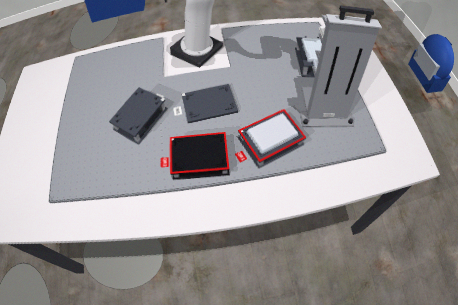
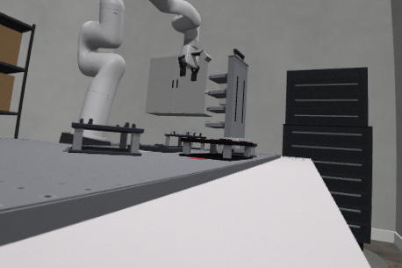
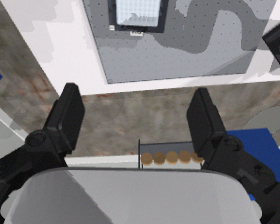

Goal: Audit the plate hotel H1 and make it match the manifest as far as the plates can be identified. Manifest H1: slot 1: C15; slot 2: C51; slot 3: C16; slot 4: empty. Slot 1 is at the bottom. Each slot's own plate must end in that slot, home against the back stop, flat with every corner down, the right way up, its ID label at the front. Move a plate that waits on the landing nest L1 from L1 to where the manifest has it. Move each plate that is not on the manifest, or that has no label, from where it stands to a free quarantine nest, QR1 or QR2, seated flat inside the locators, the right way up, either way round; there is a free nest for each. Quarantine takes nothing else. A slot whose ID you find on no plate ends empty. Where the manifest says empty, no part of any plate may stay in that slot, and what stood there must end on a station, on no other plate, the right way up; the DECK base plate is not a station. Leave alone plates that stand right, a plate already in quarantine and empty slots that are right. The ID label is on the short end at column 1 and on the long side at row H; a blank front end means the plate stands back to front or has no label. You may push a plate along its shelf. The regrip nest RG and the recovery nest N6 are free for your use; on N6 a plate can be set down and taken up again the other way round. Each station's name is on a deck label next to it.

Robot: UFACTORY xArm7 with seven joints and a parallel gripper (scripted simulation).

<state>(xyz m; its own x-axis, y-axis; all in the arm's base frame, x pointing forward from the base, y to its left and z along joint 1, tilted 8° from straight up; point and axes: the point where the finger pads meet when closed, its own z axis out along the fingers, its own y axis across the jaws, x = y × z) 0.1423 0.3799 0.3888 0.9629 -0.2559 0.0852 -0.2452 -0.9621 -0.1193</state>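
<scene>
Now: hand 9 cm past the RG label, 2 cm to the right of it and 35 cm above it. The rest, counted from my hand: H1 label: 16 cm ahead, 6 cm to the left, 35 cm below; then white plate: 30 cm ahead, 28 cm to the right, 31 cm below; then plate labelled C16: 18 cm ahead, 5 cm to the right, 9 cm below.
</scene>
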